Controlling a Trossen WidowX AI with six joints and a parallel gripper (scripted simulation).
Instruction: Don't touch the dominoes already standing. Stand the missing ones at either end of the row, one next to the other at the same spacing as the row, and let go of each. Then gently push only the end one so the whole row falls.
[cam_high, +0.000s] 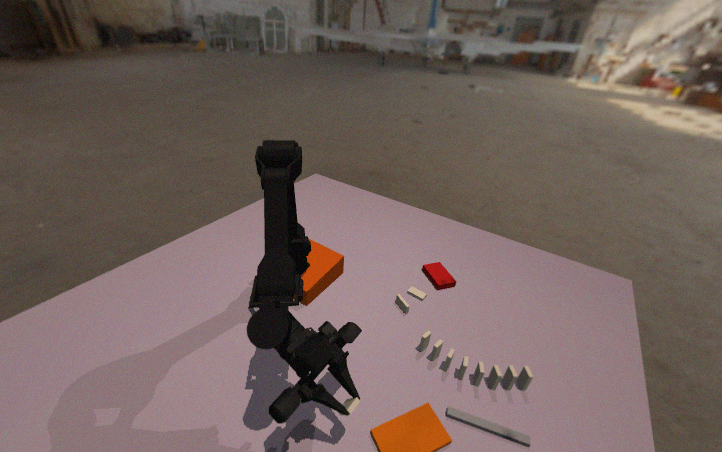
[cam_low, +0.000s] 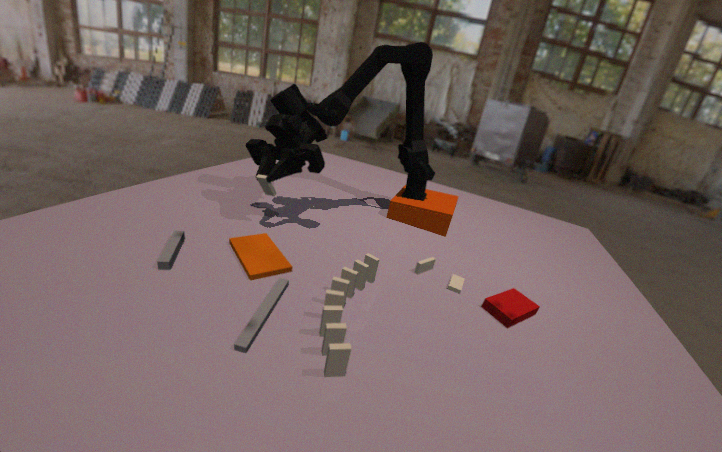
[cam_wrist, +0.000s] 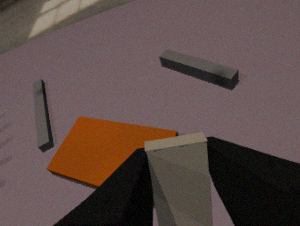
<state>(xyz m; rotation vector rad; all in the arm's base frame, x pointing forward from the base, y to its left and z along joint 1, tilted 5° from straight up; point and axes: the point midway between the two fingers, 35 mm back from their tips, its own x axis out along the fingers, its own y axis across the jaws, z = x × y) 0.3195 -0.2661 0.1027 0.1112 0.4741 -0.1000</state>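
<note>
Right now the orange flat plate is 90 mm ahead of my gripper tip, 60 mm to the left of it and 110 mm below it. The rest, counted from my gripper tip: short grey bar (170 mm ahead, 70 mm to the right, 110 mm below); then red block (10 mm behind, 530 mm to the left, 100 mm below).
</note>
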